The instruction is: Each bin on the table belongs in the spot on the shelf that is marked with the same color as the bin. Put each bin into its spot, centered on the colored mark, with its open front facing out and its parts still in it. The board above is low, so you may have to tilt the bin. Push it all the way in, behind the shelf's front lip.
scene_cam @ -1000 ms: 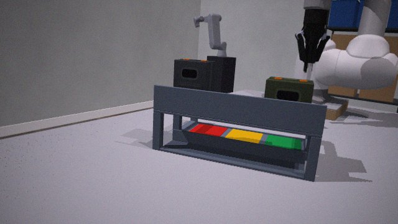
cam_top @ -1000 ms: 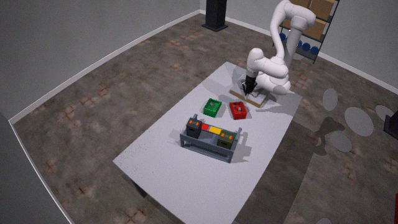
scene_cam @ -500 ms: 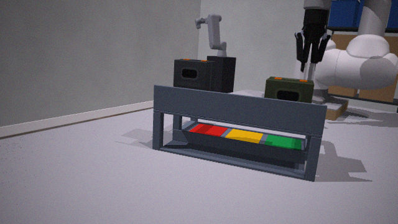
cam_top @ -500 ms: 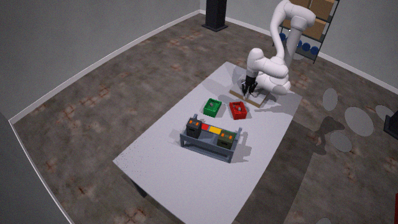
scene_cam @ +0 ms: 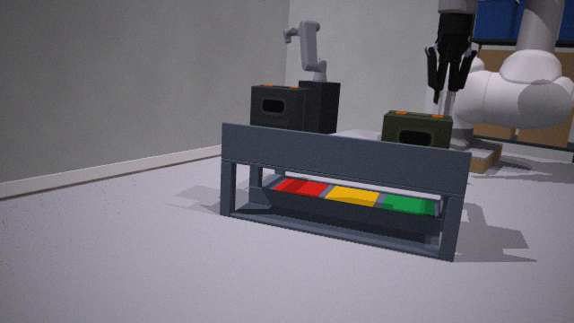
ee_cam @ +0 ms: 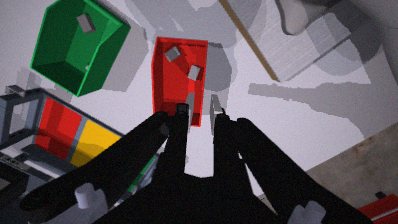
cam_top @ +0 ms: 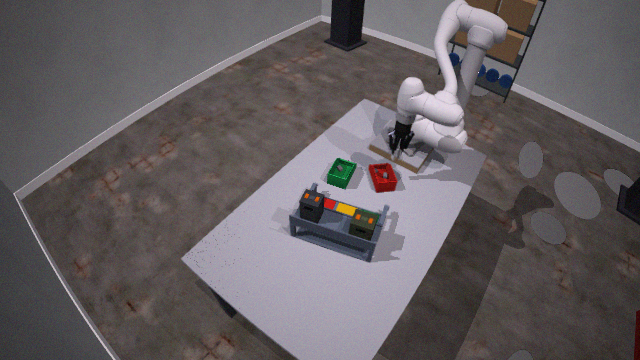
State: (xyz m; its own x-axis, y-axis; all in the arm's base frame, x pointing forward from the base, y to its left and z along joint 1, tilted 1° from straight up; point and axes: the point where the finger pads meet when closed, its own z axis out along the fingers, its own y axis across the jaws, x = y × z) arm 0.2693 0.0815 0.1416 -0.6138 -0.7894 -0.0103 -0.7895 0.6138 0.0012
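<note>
The red bin is 4 cm ahead of my hand, 3 cm to the right of it and 15 cm below it. Also, from my hand: olive box: 42 cm ahead, 13 cm to the left, 4 cm below; green bin: 16 cm ahead, 20 cm to the right, 15 cm below; dark grey box: 51 cm ahead, 8 cm to the right, 3 cm below.
</note>
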